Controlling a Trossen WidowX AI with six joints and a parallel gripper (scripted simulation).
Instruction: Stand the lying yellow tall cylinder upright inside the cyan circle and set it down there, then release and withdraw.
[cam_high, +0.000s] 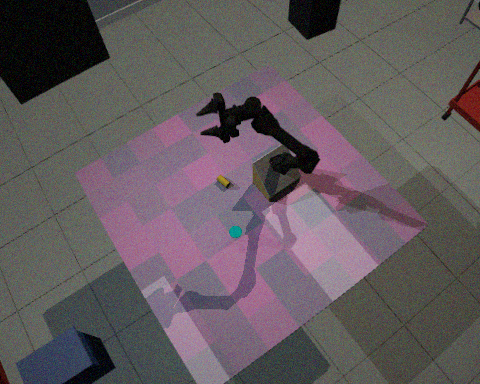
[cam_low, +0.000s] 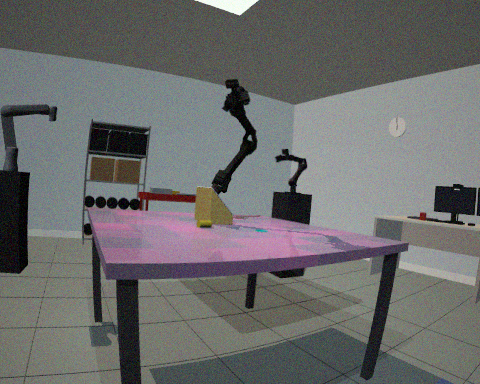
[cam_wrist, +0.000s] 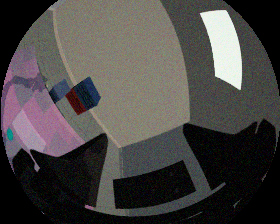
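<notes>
Right now the yellow tall cylinder is 62 cm below my gripper tip, 9 cm behind it and 8 cm to the right of it. Also, from my gripper tip: cyan circle 64 cm below, 18 cm to the left, 2 cm behind.
</notes>
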